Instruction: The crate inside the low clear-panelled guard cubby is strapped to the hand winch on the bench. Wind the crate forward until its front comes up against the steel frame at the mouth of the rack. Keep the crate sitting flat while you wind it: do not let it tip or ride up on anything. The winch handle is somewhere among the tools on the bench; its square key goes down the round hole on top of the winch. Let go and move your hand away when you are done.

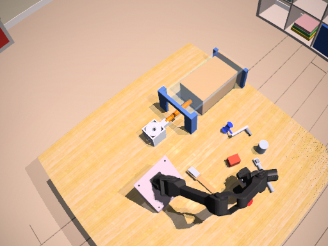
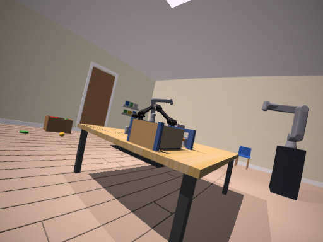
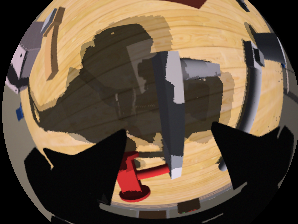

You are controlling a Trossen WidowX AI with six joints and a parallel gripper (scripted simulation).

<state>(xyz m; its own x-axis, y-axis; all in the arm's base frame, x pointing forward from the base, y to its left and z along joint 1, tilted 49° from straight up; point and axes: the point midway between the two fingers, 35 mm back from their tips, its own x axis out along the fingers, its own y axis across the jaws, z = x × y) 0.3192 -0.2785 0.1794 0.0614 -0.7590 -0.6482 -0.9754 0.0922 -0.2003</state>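
The crank handle lies 10 mm to the right of my gripper tip, 10 mm behind it and 10 mm above it. Round my gripper tip: blue knob 300 mm to the left, 170 mm ahead, 20 mm above; then red knob 40 mm to the right, 40 mm behind, 20 mm above; then wooden-handled tool 220 mm to the left, 130 mm behind, 10 mm above.
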